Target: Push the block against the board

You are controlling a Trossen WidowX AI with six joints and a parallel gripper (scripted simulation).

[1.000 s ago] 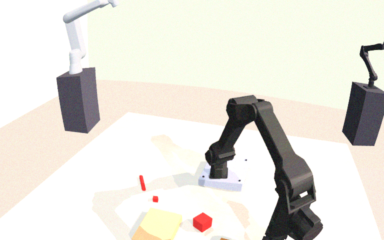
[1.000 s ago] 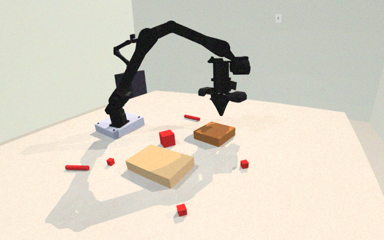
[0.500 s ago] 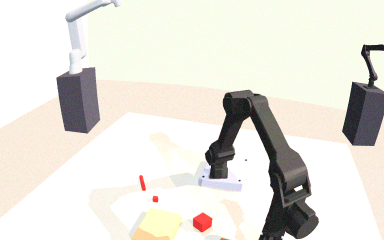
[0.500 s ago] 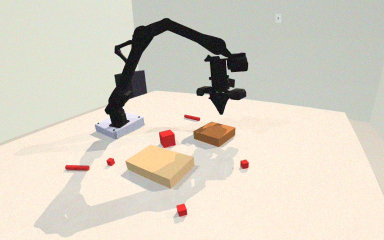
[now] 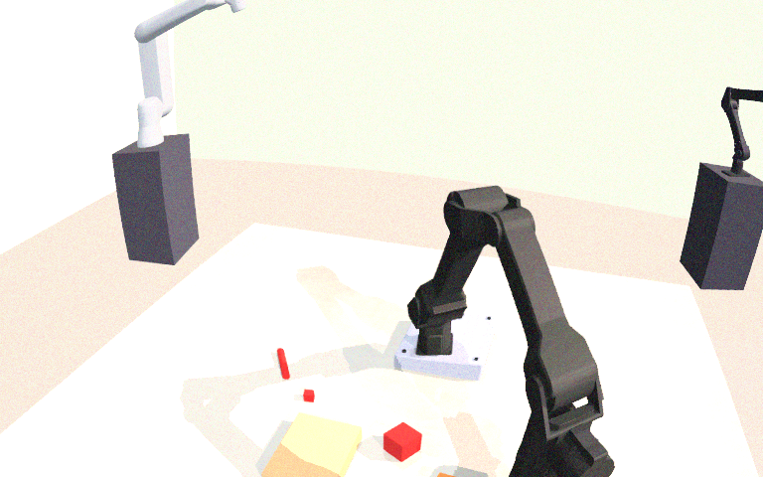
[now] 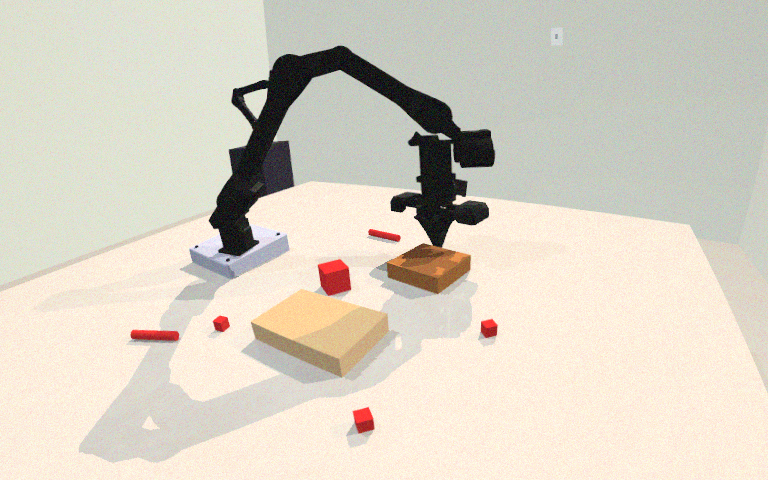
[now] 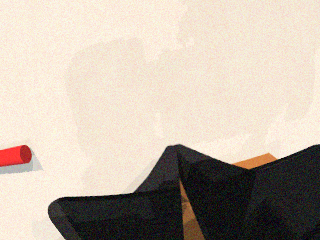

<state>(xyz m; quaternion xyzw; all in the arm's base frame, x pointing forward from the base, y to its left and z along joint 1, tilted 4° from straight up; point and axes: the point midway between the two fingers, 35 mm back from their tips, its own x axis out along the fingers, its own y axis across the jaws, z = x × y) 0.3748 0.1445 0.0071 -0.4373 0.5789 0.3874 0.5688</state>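
Right now the square block is 10 mm ahead of my gripper tip and 80 mm to the right of it. Round my gripper tip: board (80 mm behind, 300 mm to the right); red cube (130 mm behind, 180 mm to the right, 10 mm above).
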